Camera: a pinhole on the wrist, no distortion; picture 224 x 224 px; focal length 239.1 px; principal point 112.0 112.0 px. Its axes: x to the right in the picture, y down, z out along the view. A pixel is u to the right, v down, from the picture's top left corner.
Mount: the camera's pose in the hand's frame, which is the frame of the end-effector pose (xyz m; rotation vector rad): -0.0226 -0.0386 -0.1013 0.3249 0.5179 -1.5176
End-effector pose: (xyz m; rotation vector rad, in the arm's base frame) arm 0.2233 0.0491 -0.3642 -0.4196 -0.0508 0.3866
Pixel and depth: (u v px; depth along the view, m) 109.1 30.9 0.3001
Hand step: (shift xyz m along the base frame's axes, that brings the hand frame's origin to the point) -0.0338 -0.1305 0.2343
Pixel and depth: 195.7 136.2 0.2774
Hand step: 0.1164 -0.1756 0.1804
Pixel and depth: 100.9 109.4 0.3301
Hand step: 0.0579 -0.0855 0.2502
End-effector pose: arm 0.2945 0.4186 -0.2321 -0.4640 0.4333 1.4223
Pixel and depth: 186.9 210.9 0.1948
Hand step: 0.1944 0.0623 -0.0144
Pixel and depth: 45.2 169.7 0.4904
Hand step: 0.1852 0.3198 0.2338
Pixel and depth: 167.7 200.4 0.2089
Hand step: 0.1912 0.0717 0.0018
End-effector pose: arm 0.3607 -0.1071 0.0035 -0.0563 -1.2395 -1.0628
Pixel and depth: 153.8 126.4 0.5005
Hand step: -0.4561 -0.0881 -0.0226
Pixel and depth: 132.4 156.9 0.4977
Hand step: -0.4409 -0.0966 0.0532
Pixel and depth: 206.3 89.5 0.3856
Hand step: -0.3603 -0.1062 -0.1335
